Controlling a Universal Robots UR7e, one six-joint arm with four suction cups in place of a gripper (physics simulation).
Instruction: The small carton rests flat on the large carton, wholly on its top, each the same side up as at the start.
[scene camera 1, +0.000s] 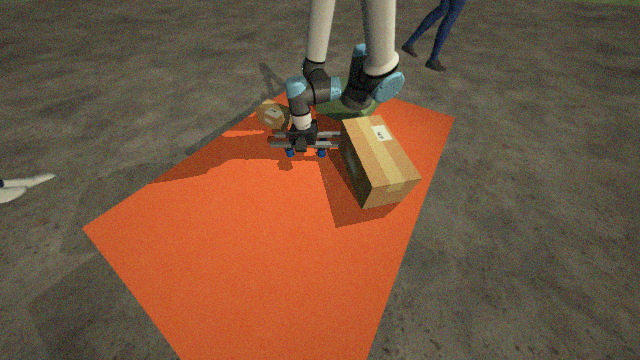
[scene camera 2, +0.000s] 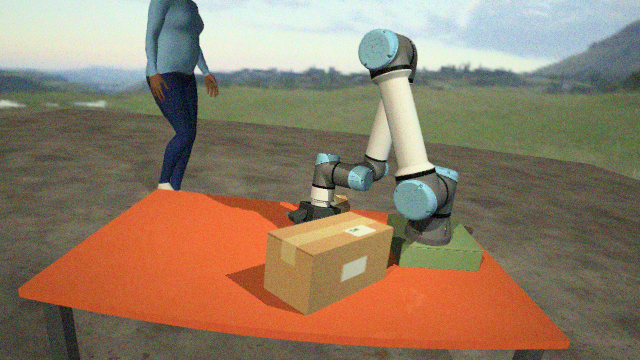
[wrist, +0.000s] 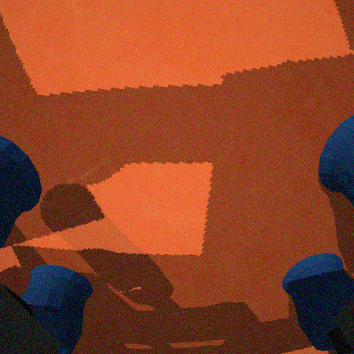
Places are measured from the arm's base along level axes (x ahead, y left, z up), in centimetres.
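Where they show: end effector, tool point: (scene camera 1: 307, 149) (wrist: 184, 235); arm's base, origin of the base link: (scene camera 1: 356, 100) (scene camera 2: 427, 235).
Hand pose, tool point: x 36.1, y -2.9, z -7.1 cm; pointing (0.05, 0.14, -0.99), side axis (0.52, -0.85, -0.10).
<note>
Things, the pixels of their top centre, and the offset from my tool point. Level surfaces: height alone.
- large carton, middle of its top: (scene camera 2: 334, 229) (scene camera 1: 376, 145) dx -5.4, dy +27.4, dz +15.0 cm
- small carton, middle of its top: (scene camera 2: 335, 199) (scene camera 1: 272, 108) dx -5.7, dy -25.7, dz +7.4 cm
- orange table, its level: dz -0.5 cm
The large carton (scene camera 1: 382, 160) (scene camera 2: 292, 272) stands on the orange table, with tape and a white label on its top. The small carton (scene camera 1: 265, 112) (scene camera 2: 342, 201) is by the table's far edge, behind my gripper and partly hidden by it; it does not show in the wrist view. My gripper (scene camera 1: 306, 152) (wrist: 180, 225) hangs low over the table, cups down, between the two cartons. No carton is on its blue suction cups, so I count it as open. In scene camera 2 the large carton hides the cups. The gripper's bars end close to the large carton's side in scene camera 1.
The orange table (scene camera 1: 250, 240) (scene camera 2: 175, 250) (wrist: 200, 125) bears both cartons. The arm's green base block (scene camera 1: 332, 107) (scene camera 2: 440, 260) stands beside the large carton. A person (scene camera 1: 446, 25) (scene camera 2: 175, 45) stands beyond the table. A pale foot (scene camera 1: 25, 185) shows at the left in scene camera 1.
</note>
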